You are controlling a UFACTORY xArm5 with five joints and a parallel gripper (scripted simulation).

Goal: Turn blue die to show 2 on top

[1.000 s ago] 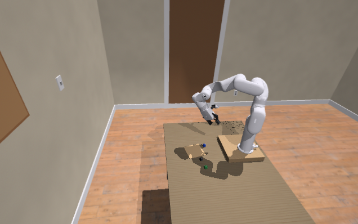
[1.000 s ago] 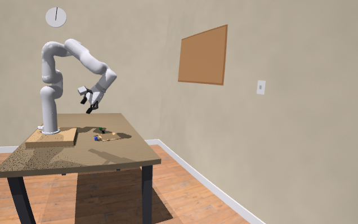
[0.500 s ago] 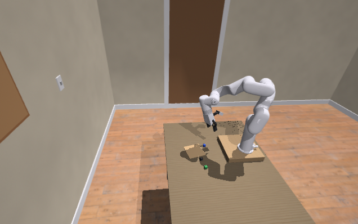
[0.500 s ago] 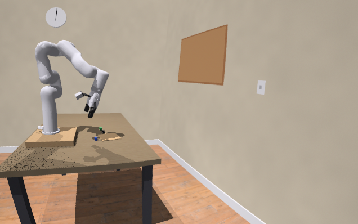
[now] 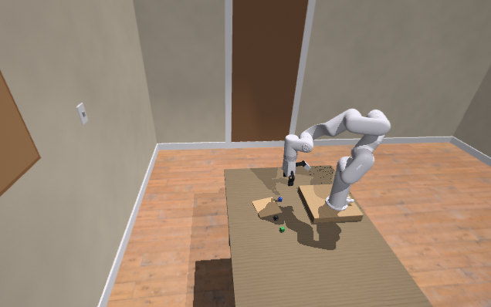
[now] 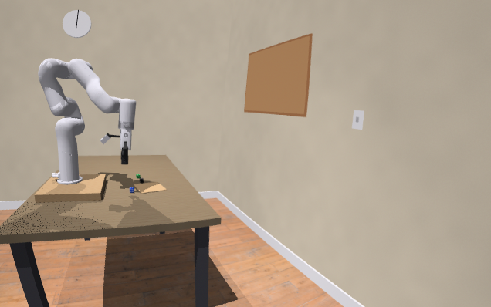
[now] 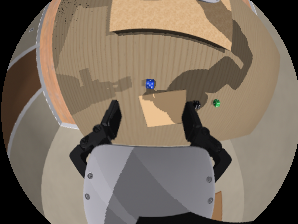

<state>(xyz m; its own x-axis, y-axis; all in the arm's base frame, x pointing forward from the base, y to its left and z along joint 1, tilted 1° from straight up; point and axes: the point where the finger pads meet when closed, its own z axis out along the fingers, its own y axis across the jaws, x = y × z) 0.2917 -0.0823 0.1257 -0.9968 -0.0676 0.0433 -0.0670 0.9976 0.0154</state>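
Now: hand 150 mm above the blue die and 30 mm short of it. Also, from my hand: green die: 240 mm to the left, 150 mm below, 70 mm ahead; then black die: 150 mm to the left, 150 mm below, 90 mm ahead; then tan mat: 160 mm below, 130 mm ahead, 50 mm to the left.
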